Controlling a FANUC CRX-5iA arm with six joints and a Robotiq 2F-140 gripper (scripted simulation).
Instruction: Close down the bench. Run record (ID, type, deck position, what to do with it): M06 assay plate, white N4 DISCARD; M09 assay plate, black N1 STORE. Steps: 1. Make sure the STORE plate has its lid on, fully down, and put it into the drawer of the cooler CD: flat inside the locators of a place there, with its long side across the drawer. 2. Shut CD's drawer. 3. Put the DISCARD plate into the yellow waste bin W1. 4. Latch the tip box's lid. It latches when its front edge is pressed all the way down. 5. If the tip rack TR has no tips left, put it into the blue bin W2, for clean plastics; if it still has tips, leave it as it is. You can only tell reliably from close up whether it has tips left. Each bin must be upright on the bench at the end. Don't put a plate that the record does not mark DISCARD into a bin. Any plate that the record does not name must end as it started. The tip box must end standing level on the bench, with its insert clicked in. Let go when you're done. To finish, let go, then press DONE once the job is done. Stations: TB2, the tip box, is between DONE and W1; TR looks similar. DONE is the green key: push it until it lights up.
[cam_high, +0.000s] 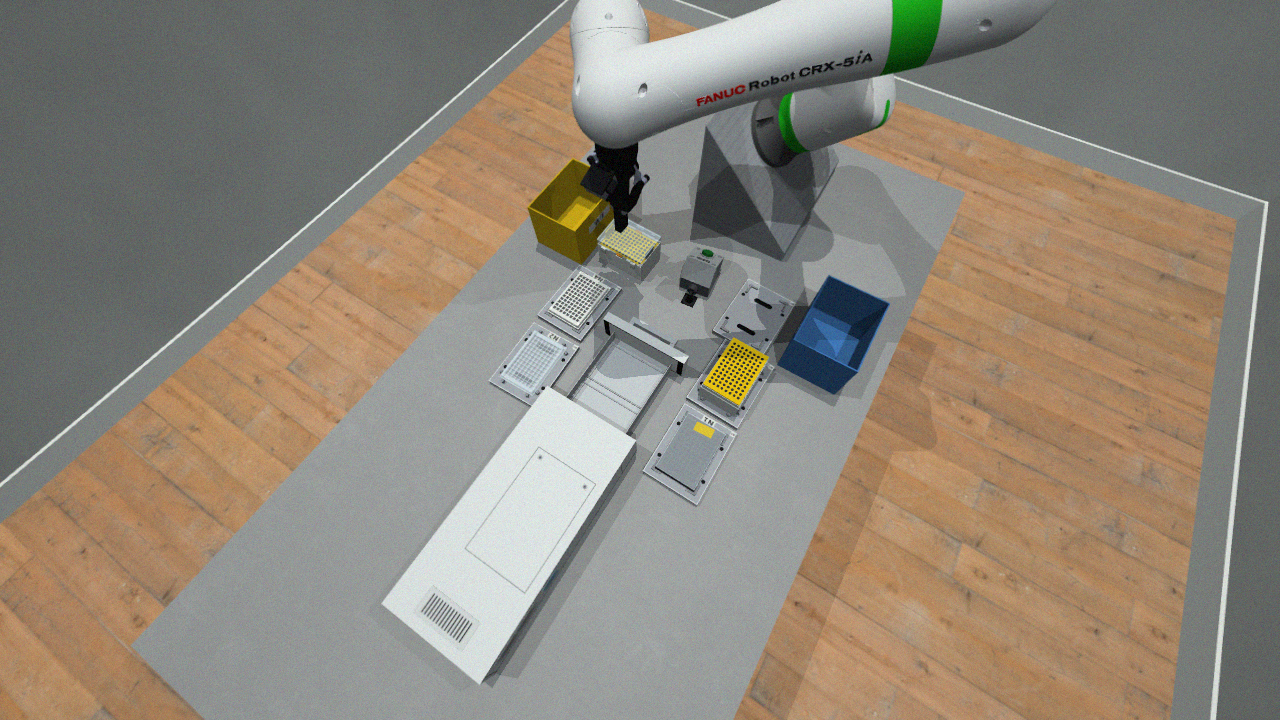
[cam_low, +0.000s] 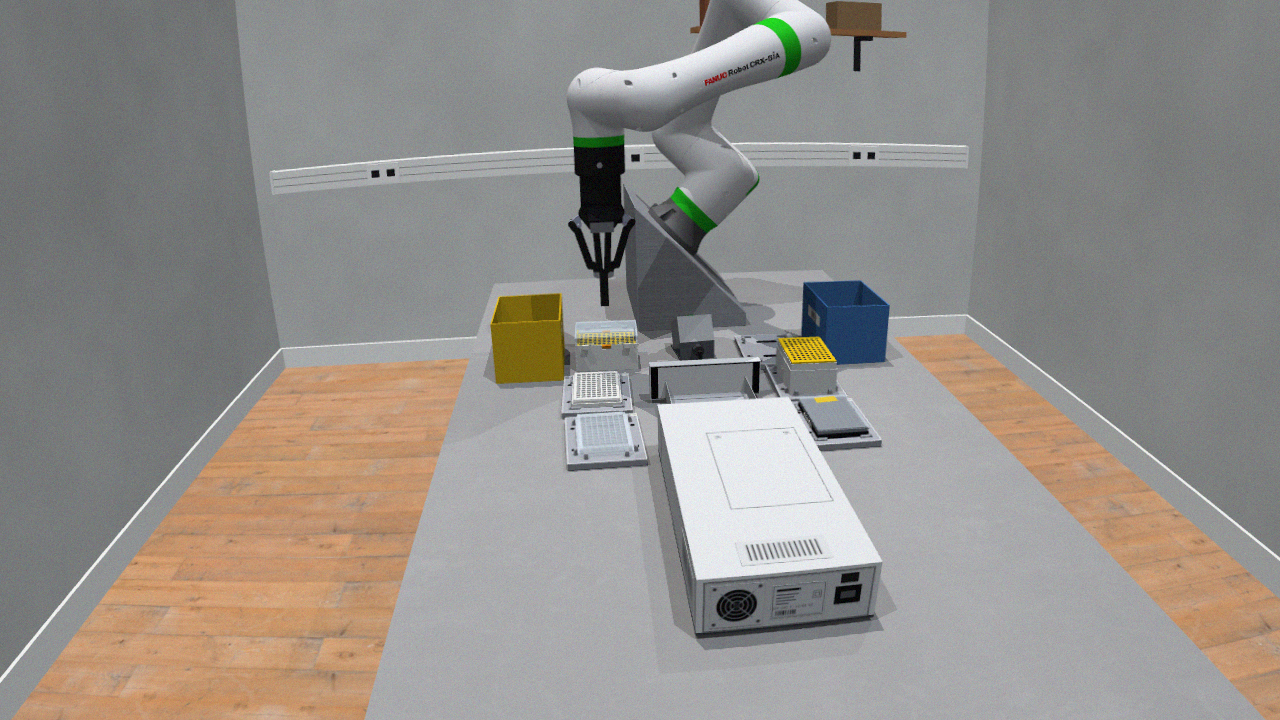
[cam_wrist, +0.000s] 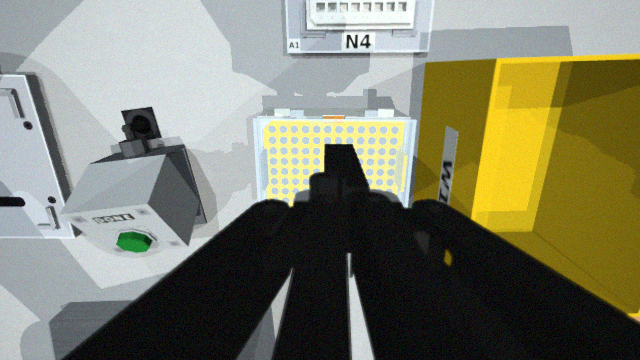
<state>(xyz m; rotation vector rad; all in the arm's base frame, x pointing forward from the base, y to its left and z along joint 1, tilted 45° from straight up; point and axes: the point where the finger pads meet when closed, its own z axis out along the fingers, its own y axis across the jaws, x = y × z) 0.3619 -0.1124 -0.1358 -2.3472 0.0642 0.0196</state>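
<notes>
My hand is 10 cm above the tip box lid and 3 cm past it. Also, from my hand: white assay plate: 14 cm below, 14 cm ahead, 3 cm to the right; yellow bin W1: 15 cm to the right, 12 cm below, 4 cm behind; green DONE key: 17 cm to the left, 10 cm below, 8 cm behind.
</notes>
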